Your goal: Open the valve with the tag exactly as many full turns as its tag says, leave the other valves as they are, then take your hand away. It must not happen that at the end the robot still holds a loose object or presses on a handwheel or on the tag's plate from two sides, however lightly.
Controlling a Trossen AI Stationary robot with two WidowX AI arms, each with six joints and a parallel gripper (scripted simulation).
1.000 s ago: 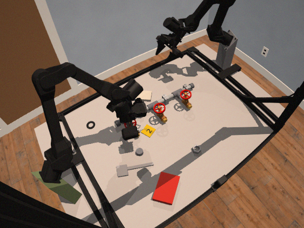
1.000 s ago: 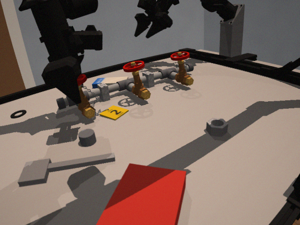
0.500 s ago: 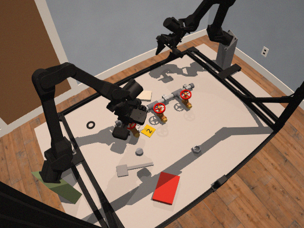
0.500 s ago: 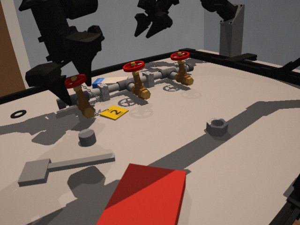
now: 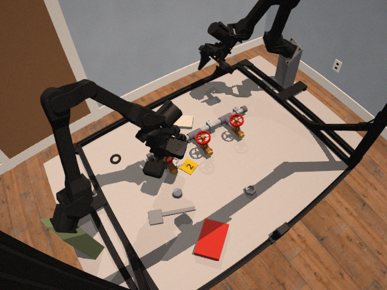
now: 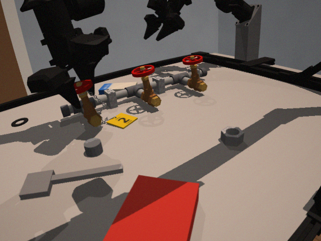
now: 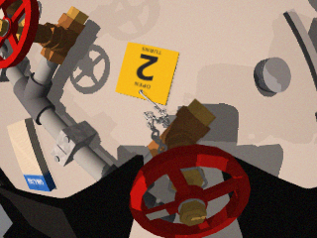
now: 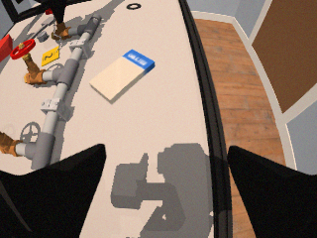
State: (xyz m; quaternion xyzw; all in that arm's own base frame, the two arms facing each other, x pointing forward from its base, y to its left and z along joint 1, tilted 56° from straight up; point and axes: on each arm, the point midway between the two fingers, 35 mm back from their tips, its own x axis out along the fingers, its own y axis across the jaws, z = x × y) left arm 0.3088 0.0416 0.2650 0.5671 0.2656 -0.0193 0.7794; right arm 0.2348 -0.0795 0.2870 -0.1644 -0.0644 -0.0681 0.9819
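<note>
Right now my left hand is 3 cm past the yellow tag marked 2, 6 cm to the left of it and 9 cm above it. Round my left hand: red block 29 cm behind, 8 cm to the left, 8 cm below; then grey hammer-shaped block 12 cm behind, 12 cm to the left, 9 cm below; then hex nut 26 cm behind, 14 cm to the right, 9 cm below.
</note>
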